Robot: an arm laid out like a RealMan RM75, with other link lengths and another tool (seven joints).
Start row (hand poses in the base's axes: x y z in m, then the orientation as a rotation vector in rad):
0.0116, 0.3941, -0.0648, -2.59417, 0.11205, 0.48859
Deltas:
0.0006, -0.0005, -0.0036, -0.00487, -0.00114, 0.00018
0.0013, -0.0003, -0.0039, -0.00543, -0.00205, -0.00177
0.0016, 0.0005, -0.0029, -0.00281, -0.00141, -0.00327
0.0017, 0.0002, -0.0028, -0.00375, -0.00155, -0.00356
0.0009, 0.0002, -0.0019, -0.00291, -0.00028, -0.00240
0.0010, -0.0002, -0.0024, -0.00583, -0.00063, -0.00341
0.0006, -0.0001, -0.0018, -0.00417, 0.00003, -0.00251
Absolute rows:
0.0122, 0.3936, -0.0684, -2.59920, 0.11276, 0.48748
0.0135, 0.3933, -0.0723, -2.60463, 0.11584, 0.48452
0.0151, 0.3938, -0.0752, -2.60709, 0.12038, 0.48169
0.0168, 0.3940, -0.0780, -2.61043, 0.12551, 0.47863
0.0177, 0.3942, -0.0799, -2.61289, 0.12933, 0.47758
0.0187, 0.3940, -0.0823, -2.61808, 0.13514, 0.47588
0.0193, 0.3939, -0.0841, -2.62168, 0.13956, 0.47526

